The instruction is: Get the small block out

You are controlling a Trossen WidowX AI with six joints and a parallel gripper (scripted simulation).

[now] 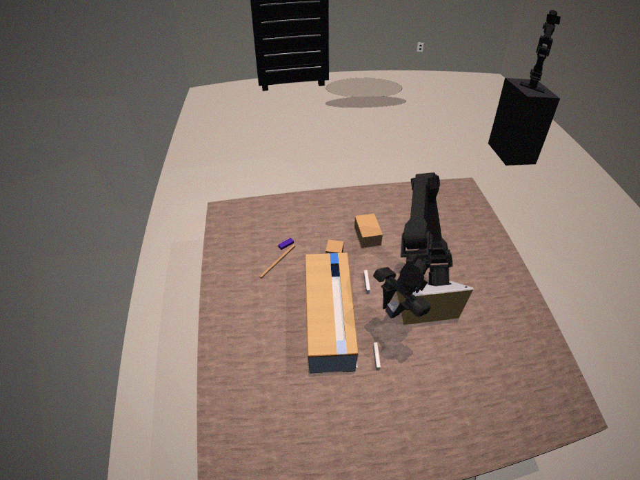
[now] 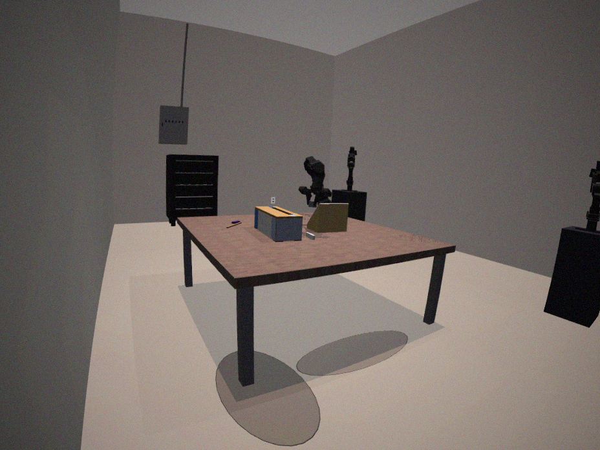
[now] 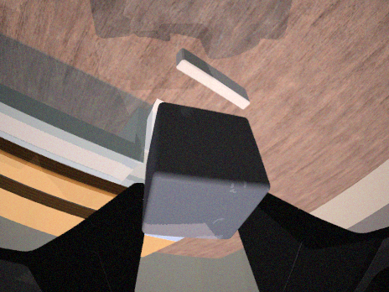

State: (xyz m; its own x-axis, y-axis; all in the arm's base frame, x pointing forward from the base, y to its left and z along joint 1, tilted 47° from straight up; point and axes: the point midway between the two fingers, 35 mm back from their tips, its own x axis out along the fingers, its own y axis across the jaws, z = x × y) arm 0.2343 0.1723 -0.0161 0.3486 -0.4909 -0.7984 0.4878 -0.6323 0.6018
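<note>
Now: the grey block 20 mm behind my gripper tip and 10 mm to the right of it. Also, from my gripper tip: long box 120 mm ahead, 110 mm below, 100 mm to the right; thin wooden stick 390 mm to the right, 310 mm ahead, 170 mm below; small tan cube 390 mm to the right, 140 mm below, 90 mm ahead.
</note>
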